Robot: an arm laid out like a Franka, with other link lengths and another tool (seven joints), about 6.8 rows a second.
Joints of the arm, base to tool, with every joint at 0 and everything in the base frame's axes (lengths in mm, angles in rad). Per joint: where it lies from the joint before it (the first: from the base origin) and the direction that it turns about. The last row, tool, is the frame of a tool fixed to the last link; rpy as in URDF.
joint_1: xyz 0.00 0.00 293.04 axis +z
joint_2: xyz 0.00 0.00 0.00 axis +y
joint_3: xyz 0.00 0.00 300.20 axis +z
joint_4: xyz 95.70 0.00 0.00 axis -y
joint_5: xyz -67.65 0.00 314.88 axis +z
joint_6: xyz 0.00 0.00 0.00 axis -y
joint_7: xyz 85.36 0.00 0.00 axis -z
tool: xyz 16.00 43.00 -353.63 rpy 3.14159 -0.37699 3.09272
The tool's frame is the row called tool.
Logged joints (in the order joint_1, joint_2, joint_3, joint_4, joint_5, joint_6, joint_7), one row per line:
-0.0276 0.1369 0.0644 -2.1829 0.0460 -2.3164 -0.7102
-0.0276 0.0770 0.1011 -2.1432 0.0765 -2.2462 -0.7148
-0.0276 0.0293 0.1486 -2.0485 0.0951 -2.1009 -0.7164
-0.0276 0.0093 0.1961 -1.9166 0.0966 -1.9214 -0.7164
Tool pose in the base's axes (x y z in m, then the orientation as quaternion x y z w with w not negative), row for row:
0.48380 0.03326 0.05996 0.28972 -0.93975 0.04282 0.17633
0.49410 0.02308 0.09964 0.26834 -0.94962 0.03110 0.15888
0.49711 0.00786 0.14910 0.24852 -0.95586 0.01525 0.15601
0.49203 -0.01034 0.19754 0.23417 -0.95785 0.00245 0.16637
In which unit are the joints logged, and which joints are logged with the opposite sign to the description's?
The joints are logged in radians. Opposite sign: joint_1, joint_3, joint_6.
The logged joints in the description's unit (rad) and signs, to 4 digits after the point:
0.0276 0.1369 -0.0644 -2.1829 0.0460 2.3164 -0.7102
0.0276 0.0770 -0.1011 -2.1432 0.0765 2.2462 -0.7148
0.0276 0.0293 -0.1486 -2.0485 0.0951 2.1009 -0.7164
0.0276 0.0093 -0.1961 -1.9166 0.0966 1.9214 -0.7164

